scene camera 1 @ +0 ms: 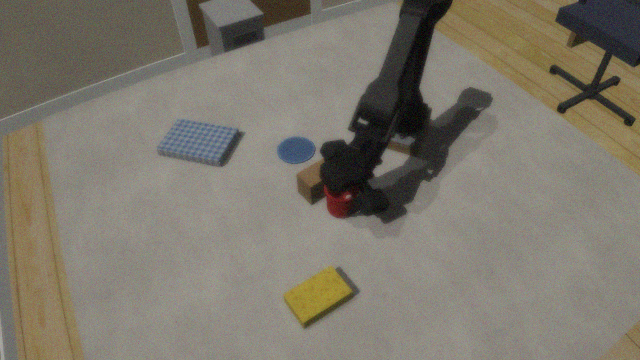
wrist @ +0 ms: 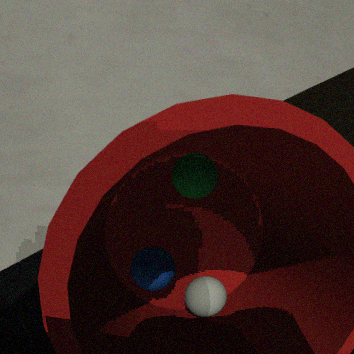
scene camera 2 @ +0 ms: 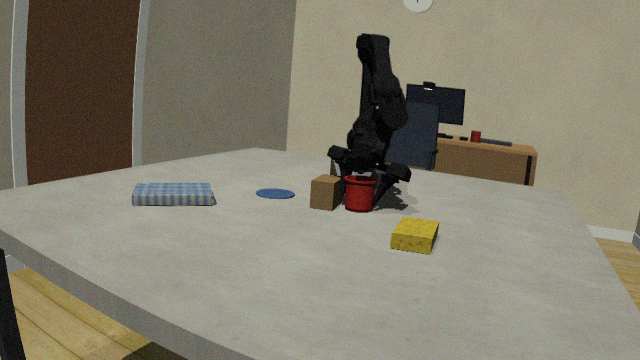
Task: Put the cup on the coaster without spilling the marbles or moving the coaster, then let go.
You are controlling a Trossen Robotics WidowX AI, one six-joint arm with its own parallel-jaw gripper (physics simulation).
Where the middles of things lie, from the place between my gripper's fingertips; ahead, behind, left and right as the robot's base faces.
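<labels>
Blue marble (wrist: 152, 268): 20 mm behind my hand, 10 mm to the left of it, 10 mm below it. Green marble (wrist: 194, 175): 20 mm ahead of my hand, 10 mm to the left of it, 10 mm below it. White marble (wrist: 205, 295): 20 mm behind my hand, 10 mm to the right of it, 10 mm below it. My gripper is 10 mm below the red cup (scene camera 2: 360, 190).
</labels>
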